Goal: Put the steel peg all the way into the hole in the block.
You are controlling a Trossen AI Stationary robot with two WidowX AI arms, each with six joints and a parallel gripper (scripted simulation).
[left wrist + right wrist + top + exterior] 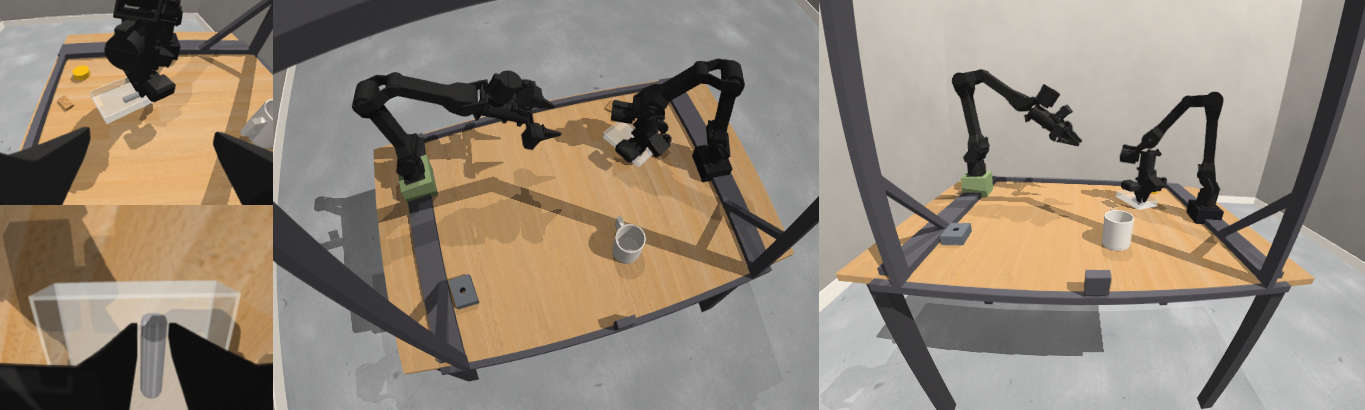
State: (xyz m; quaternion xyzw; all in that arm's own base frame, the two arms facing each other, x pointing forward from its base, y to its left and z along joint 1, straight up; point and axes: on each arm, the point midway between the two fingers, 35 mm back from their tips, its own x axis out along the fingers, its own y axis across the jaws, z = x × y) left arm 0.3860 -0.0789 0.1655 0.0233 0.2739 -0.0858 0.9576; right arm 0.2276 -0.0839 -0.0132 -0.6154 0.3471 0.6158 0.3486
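My left gripper is now 270 mm to the left of the steel peg, 240 mm above it and 50 mm short of it. The rest, counted from my left hand: yellow disc 350 mm to the right, 240 mm below, 230 mm ahead; clear tray 260 mm to the right, 240 mm below, 70 mm ahead.
The clear tray lies 40 mm ahead of my right hand, 20 mm to the left of it and 30 mm below it. Round my right hand: steel peg (20 mm ahead, 10 mm to the left, 30 mm below); yellow disc (190 mm ahead, 60 mm to the right, 30 mm below).
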